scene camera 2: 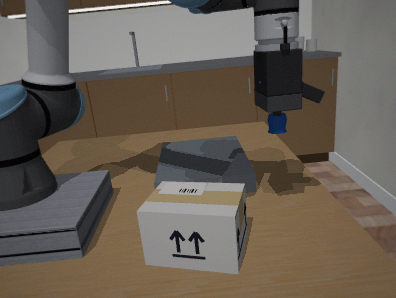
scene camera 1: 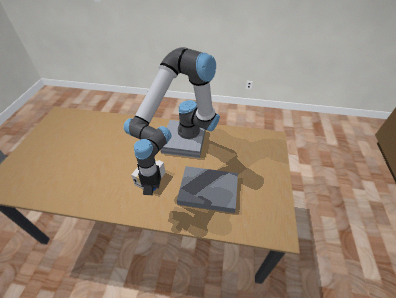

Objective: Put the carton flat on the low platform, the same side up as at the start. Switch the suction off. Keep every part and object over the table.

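Places are measured from the arm's base along level axes (x left, y ahead, z down), in metres.
Pixels of known places: hand, its tool point: (scene camera 2: pixel 277 131); arm's base, origin of its link: (scene camera 2: pixel 21 194) (scene camera 1: pixel 188 131).
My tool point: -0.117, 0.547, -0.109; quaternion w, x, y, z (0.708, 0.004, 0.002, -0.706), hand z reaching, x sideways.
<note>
Ahead of a thing's pixels: the offset from my tool point to its top centre, as dx, dy, dz. Level surfaces: height alone.
A white carton {-0.079, -0.176, +0.074} (scene camera 1: pixel 161 169) (scene camera 2: pixel 189 223) with tan tape and a barcode label on top stands upright on the table; two black arrows on its side point up in the scene camera 2 view. The low grey platform {+0.279, -0.123, +0.131} (scene camera 1: pixel 225 186) (scene camera 2: pixel 212 145) lies apart from it, with arm shadows across it. My suction cup (scene camera 2: pixel 277 124) is blue, points down and holds nothing. It hangs in the air, higher than the carton and to its right in the scene camera 2 view. In the scene camera 1 view my gripper's dark body hides much of the carton and most of the cup.
The arm's base stands on a grey block (scene camera 1: pixel 182 146) (scene camera 2: pixel 40 241) at the back of the wooden table {dz +0.179} (scene camera 1: pixel 90 165) (scene camera 2: pixel 125 280). The table's front edge runs near the gripper and platform in the scene camera 1 view. Kitchen cabinets (scene camera 2: pixel 132 107) stand beyond the table.
</note>
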